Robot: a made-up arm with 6 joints. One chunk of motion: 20 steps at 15 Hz.
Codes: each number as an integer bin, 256 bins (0 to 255) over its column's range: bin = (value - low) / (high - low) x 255, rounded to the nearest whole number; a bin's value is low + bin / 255 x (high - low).
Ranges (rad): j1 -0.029..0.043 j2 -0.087..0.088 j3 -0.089..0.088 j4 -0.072..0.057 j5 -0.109..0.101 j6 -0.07..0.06
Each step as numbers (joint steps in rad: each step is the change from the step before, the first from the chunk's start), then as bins.
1 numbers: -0.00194 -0.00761 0.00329 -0.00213 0.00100 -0.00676
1 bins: 96 116 133 138 134 124
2 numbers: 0.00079 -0.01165 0.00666 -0.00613 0.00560 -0.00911
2 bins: 106 110 138 130 139 119
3 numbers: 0.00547 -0.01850 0.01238 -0.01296 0.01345 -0.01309
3 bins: 122 100 146 117 149 112
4 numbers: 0.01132 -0.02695 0.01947 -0.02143 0.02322 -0.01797
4 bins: 143 88 156 100 161 102
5 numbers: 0.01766 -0.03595 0.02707 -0.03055 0.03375 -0.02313
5 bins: 165 74 167 82 173 92
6 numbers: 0.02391 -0.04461 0.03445 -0.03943 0.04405 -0.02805
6 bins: 187 62 178 64 186 82
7 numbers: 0.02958 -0.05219 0.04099 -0.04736 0.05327 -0.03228
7 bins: 207 51 187 49 197 74
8 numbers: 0.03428 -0.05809 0.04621 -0.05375 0.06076 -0.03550
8 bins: 224 42 195 36 206 68
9 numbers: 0.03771 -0.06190 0.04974 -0.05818 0.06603 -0.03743
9 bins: 236 37 200 27 213 64
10 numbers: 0.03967 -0.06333 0.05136 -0.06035 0.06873 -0.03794
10 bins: 243 34 202 23 216 63
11 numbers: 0.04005 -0.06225 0.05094 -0.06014 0.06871 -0.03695
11 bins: 245 36 202 23 216 65
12 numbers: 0.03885 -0.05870 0.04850 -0.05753 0.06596 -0.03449
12 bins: 240 41 198 29 212 70
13 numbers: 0.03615 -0.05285 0.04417 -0.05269 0.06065 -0.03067
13 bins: 231 50 192 38 206 77
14 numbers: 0.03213 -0.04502 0.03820 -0.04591 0.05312 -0.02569
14 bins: 217 61 183 52 197 87
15 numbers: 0.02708 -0.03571 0.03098 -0.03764 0.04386 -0.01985
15 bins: 199 75 173 68 186 98
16 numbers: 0.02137 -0.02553 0.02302 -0.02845 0.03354 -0.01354
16 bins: 178 90 161 86 173 111
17 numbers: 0.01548 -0.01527 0.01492 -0.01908 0.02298 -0.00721
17 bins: 158 105 150 105 160 123
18 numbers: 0.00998 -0.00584 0.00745 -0.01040 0.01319 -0.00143
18 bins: 138 118 139 122 148 135
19 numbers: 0.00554 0.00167 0.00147 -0.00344 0.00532 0.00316
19 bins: 122 129 130 136 139 144
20 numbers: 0.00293 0.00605 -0.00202 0.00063 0.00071 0.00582
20 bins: 113 136 125 144 133 149
